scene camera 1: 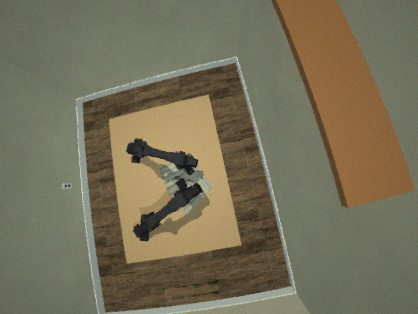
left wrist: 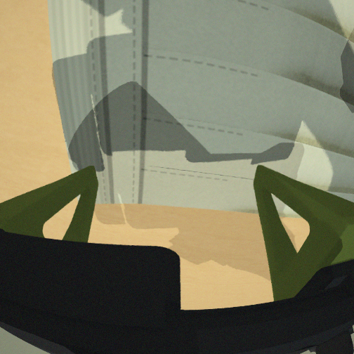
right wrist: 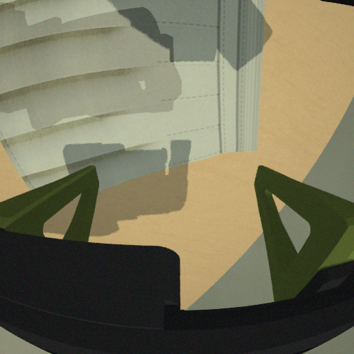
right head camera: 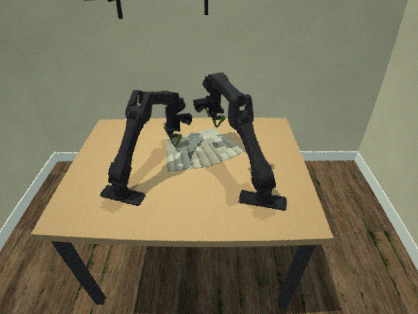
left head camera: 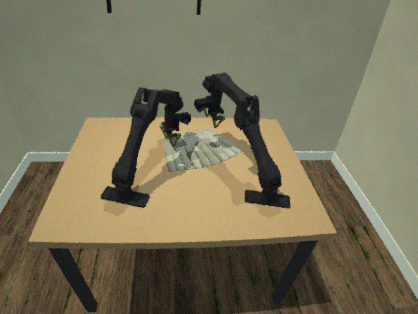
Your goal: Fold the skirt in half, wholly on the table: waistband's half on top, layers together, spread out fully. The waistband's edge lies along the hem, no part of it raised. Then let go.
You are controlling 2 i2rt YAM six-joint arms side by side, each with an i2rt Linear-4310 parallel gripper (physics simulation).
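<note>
The pale grey-green patterned skirt lies flat and unfolded on the table, its pleats fanning toward the robot. The ribbed waistband is along the far edge; the wider hem faces the arm bases. My left gripper is open and empty above the skirt's left side, by the waistband corner. My right gripper is open and empty, higher, near the skirt's right end of the waistband. The arms hide parts of the skirt in scene camera 1.
The two arm bases stand at the table's near side. The arms reach inward, with their grippers fairly close together above the skirt. Shadows of the arms fall across the cloth and table. A large orange-brown beam shows outside the table area in scene camera 1.
</note>
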